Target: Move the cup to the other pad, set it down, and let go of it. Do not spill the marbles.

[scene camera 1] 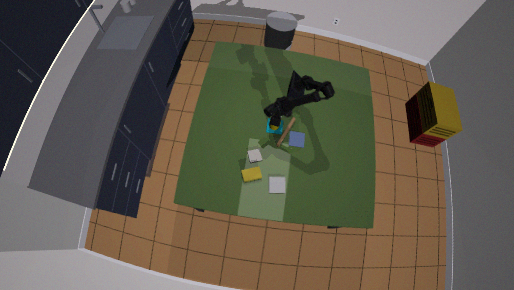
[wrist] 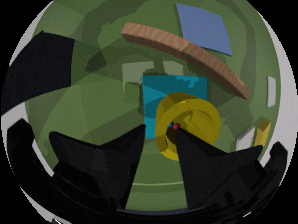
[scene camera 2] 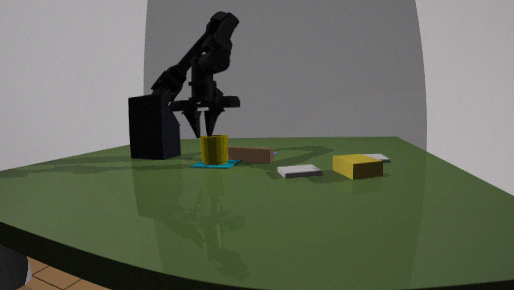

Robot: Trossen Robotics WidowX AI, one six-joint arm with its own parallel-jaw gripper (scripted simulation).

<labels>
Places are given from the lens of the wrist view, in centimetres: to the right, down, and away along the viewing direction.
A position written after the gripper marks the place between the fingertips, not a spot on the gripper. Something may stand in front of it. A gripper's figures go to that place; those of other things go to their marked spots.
gripper (wrist: 161, 130): 1, 2, 10
yellow cup (wrist: 197, 116): 7, 0, 13
blue pad (wrist: 207, 31): 10, -14, 10
cyan pad (wrist: 157, 86): 1, -4, 14
wooden bar (wrist: 153, 37): 0, -9, 9
The marked spots on the blue pad and the cyan pad are 14 cm apart.
</labels>
